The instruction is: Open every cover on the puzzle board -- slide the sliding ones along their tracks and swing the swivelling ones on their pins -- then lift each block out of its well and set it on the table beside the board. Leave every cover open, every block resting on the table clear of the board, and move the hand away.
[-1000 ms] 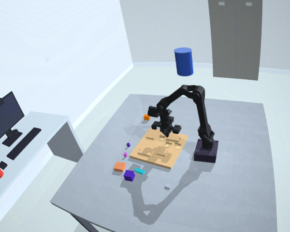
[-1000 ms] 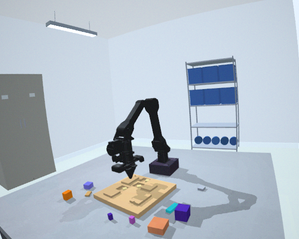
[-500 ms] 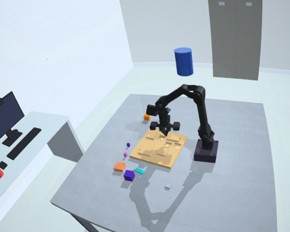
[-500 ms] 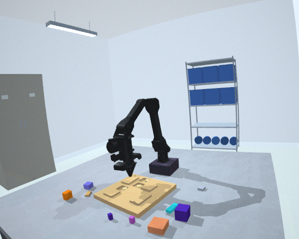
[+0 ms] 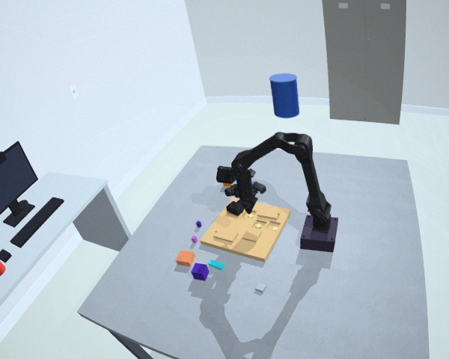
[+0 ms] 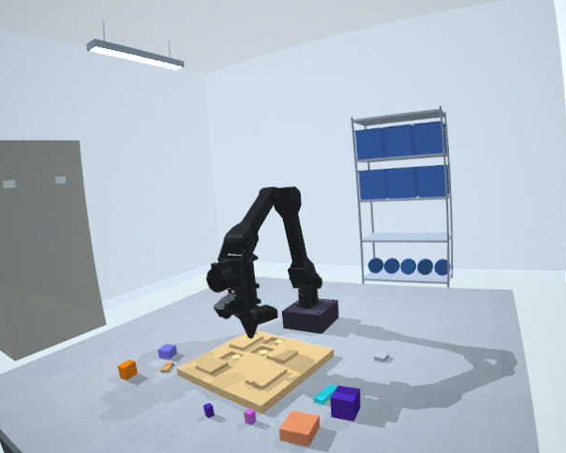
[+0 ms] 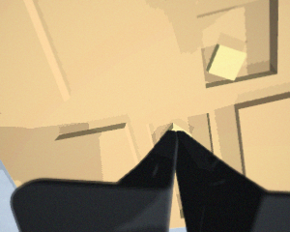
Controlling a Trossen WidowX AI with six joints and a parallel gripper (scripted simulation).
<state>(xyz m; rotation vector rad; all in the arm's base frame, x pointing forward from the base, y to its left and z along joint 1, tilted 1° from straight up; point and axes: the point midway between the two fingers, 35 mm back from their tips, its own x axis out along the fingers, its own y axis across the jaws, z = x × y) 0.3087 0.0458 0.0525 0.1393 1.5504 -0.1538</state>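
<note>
Now: the puzzle board 10 mm to the left of my gripper tip and 60 mm below it. From my gripper tip the other things lie so: purple block 220 mm ahead, 90 mm to the left, 60 mm below; magenta block 180 mm ahead, 170 mm to the left, 60 mm below; cyan bar 20 mm ahead, 250 mm to the left, 70 mm below.
</note>
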